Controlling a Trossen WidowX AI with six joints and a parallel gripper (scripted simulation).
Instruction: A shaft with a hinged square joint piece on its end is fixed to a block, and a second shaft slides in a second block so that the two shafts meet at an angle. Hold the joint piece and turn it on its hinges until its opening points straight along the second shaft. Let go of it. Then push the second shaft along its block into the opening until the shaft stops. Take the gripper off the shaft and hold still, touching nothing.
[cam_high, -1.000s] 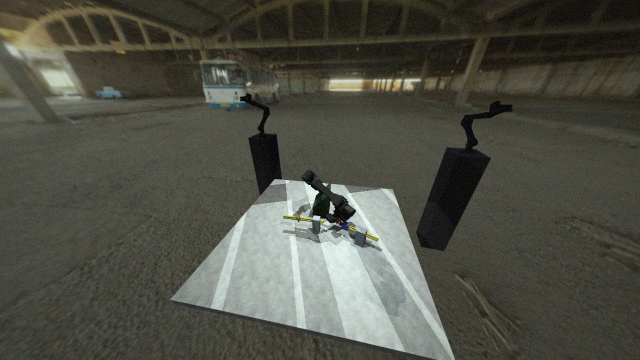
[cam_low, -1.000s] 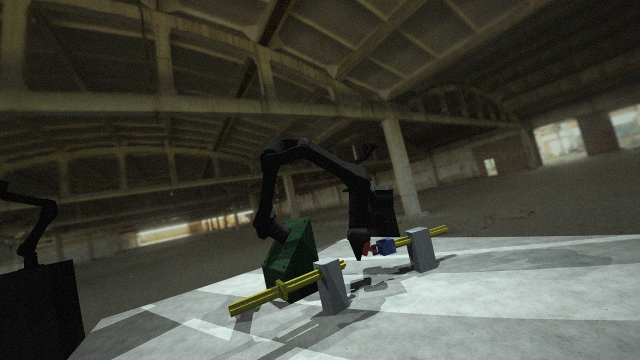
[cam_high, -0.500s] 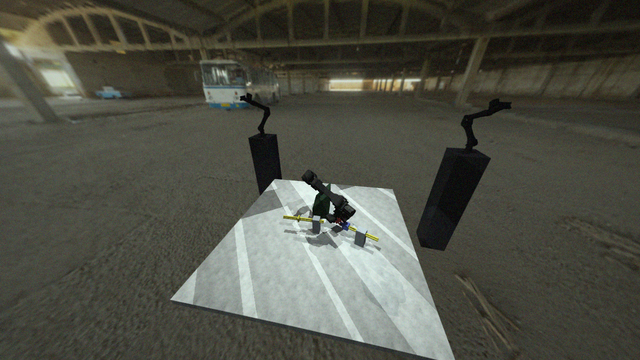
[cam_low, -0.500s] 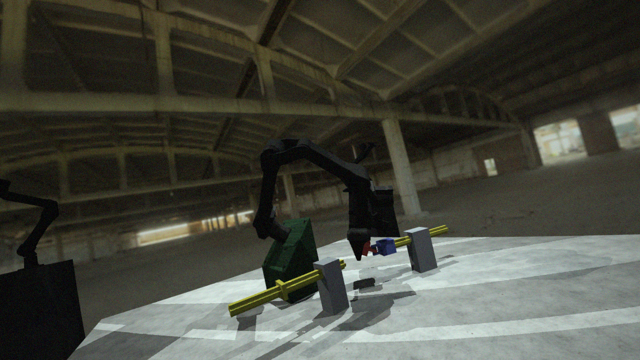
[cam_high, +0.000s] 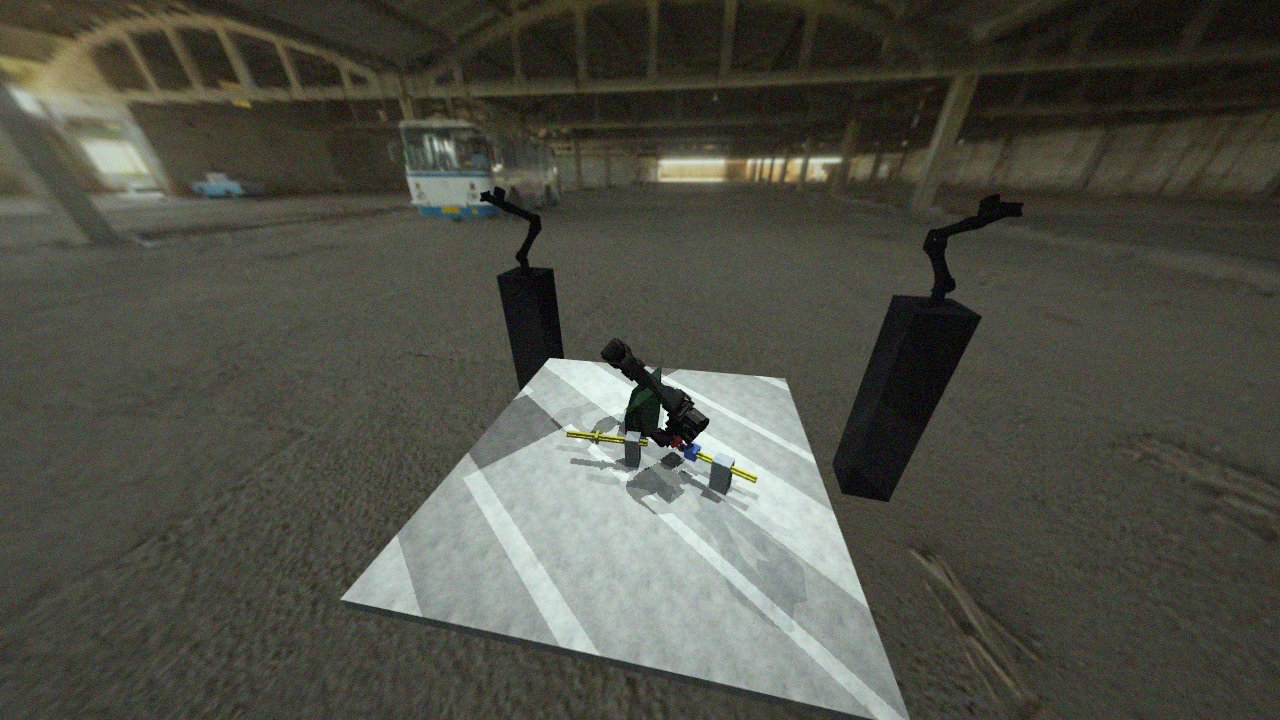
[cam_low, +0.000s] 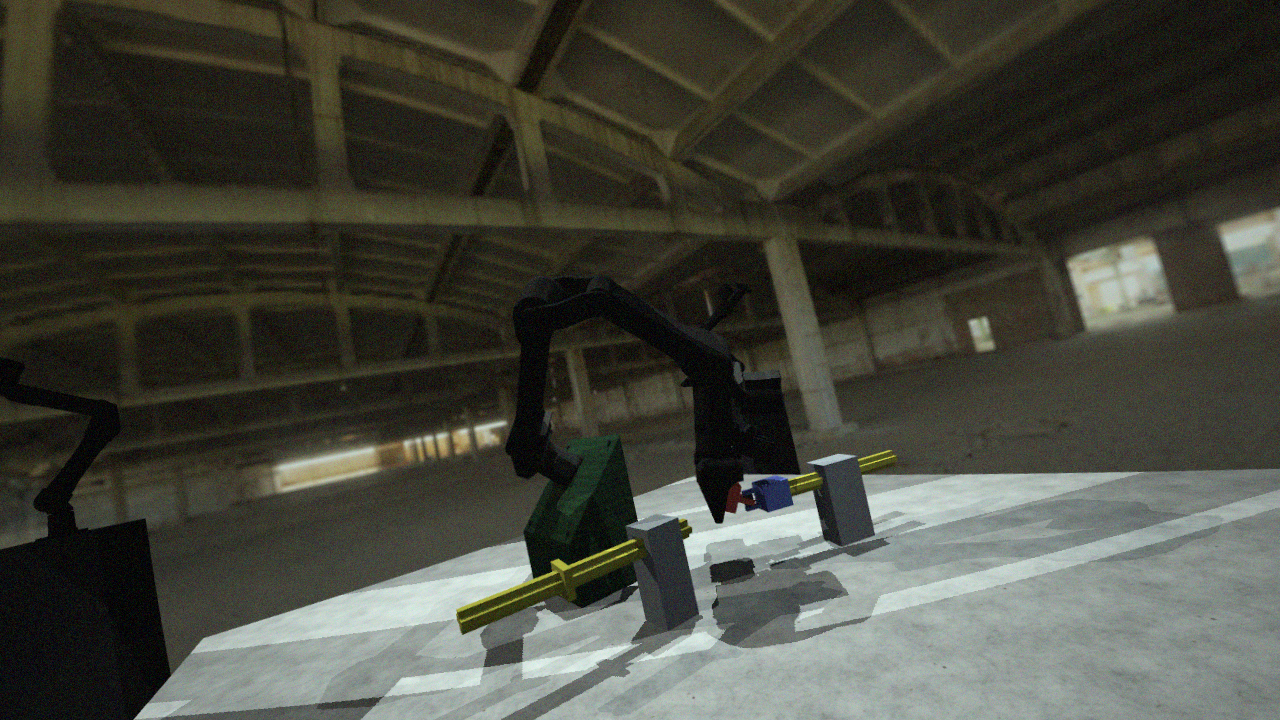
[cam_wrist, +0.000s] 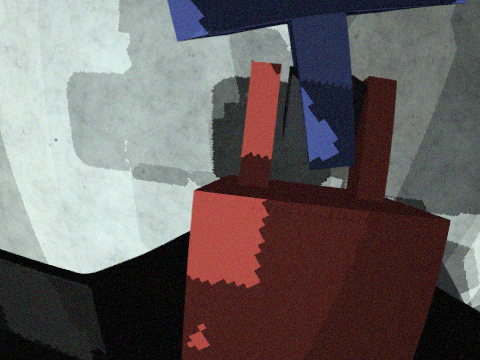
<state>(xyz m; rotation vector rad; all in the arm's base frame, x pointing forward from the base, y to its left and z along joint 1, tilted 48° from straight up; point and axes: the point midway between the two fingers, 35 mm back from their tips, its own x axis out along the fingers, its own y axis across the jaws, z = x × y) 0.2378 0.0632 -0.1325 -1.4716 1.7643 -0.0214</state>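
The red joint piece lies 3 cm above my gripper tip, 2 cm to the left of it and 1 cm ahead of it.
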